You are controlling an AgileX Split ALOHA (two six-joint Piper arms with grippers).
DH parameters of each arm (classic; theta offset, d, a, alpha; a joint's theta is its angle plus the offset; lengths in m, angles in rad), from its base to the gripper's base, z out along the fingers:
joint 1: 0 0.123 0 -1.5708
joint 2: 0.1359 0 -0.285 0
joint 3: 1.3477 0 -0.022 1.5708
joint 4: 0 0.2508 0 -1.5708
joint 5: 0 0 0.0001 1.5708
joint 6: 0 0.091 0 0
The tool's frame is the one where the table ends.
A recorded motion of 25 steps. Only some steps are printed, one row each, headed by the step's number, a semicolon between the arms.
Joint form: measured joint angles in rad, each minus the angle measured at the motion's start. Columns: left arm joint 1, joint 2, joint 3, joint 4, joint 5, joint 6; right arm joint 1, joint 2, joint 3, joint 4, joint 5, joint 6.
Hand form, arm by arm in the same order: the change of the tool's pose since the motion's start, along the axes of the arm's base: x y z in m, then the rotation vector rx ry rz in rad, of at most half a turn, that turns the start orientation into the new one. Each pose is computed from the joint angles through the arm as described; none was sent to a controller.
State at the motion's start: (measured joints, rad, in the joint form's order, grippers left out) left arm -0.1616 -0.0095 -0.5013 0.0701 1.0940 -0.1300; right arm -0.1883 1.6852 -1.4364 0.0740 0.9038 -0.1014
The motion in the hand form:
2: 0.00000 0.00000 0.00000 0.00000 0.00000 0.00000; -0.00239 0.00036 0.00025 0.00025 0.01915 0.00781
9: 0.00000 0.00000 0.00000 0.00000 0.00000 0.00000; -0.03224 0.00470 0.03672 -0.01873 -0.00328 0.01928
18: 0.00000 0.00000 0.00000 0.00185 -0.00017 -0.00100; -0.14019 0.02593 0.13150 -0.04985 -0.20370 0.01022
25: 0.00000 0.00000 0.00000 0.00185 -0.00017 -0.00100; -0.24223 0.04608 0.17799 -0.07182 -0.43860 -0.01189
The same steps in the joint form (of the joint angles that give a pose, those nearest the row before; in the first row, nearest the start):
2: 0.0000 0.0000 0.0000 0.0000 0.0000 0.0000; -0.0005 -0.0034 0.0000 0.0000 0.0227 -0.0076
9: 0.0000 0.0000 0.0000 0.0000 0.0000 0.0000; -0.0030 -0.1195 0.0000 -0.0112 0.1139 -0.0154
18: 0.0000 0.0000 0.0000 0.0000 0.0000 0.0021; -0.0030 -0.4875 0.0000 -0.0123 0.2783 0.0055
25: 0.0000 0.0000 0.0000 0.0000 0.0000 0.0021; -0.0030 -0.7878 0.0045 -0.0092 0.3374 0.0395

